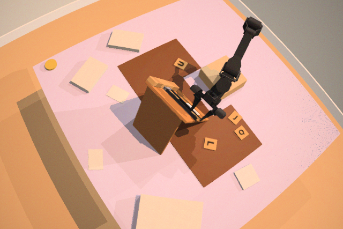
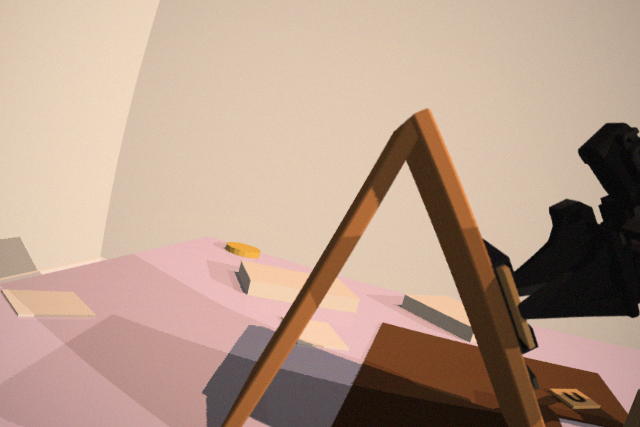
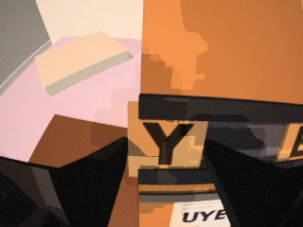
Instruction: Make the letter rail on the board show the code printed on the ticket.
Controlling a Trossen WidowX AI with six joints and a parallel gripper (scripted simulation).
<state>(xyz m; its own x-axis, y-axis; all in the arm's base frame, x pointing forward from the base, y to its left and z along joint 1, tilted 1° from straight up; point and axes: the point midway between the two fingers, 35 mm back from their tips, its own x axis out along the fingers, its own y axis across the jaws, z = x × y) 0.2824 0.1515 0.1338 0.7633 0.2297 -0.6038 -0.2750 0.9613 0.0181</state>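
Right now my gripper tip is 40 mm short of the letter tile and 130 mm to the left of it. The rest, counted from my gripper tip: y tile: right at my gripper tip; then brown mat: 110 mm behind, 140 mm to the right, 180 mm below; then white ticket: 40 mm behind, 70 mm to the right, 80 mm below.
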